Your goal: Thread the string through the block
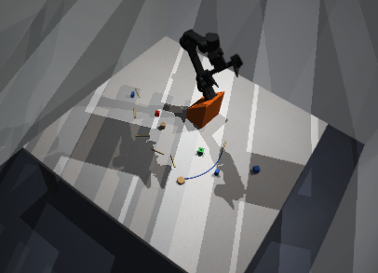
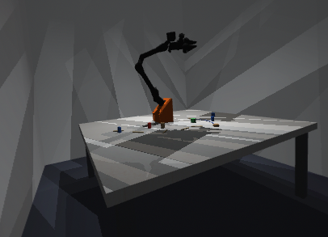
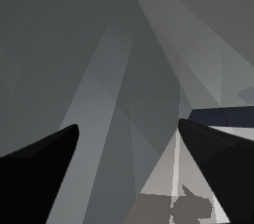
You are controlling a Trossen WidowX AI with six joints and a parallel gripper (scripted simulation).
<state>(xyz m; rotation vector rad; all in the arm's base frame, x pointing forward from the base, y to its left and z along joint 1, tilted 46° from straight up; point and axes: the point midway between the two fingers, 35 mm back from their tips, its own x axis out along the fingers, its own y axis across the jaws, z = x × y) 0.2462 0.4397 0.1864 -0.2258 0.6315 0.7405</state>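
The green block lies 580 mm below my gripper tip, 50 mm to the right of it and 10 mm behind it. The rest, counted from my gripper tip: blue cylinder 580 mm below, 100 mm to the left, 30 mm ahead; then round wooden button 590 mm below, 200 mm ahead, 10 mm to the right; then thin wooden stick 590 mm below, 130 mm behind, 20 mm to the left.
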